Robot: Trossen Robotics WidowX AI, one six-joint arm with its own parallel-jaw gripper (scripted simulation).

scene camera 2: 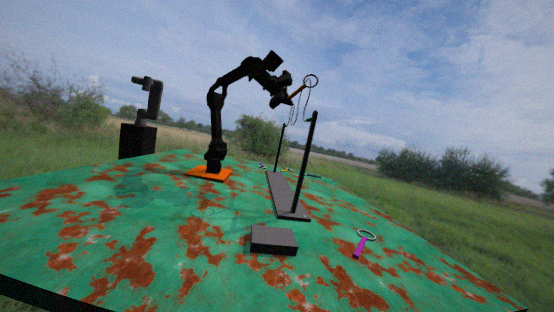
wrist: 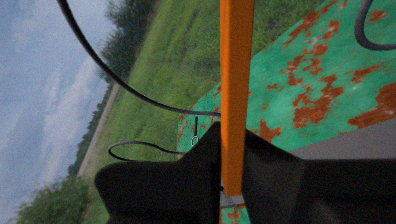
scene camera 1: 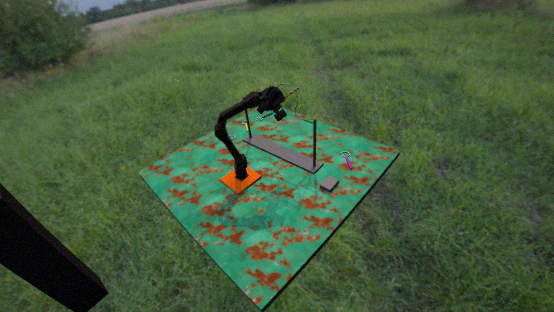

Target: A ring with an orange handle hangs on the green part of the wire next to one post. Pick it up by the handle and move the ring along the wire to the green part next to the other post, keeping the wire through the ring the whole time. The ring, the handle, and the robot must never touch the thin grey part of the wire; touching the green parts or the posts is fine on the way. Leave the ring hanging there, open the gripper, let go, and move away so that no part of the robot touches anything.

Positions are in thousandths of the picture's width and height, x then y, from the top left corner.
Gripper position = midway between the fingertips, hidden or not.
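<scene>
Scene camera 2 gives me both my gripper (scene camera 2: 528,335) and a dark flat block (scene camera 2: 477,768). In the wrist view you'd see my gripper again (wrist: 564,565), but the dark flat block is out of frame in the wrist view.
</scene>
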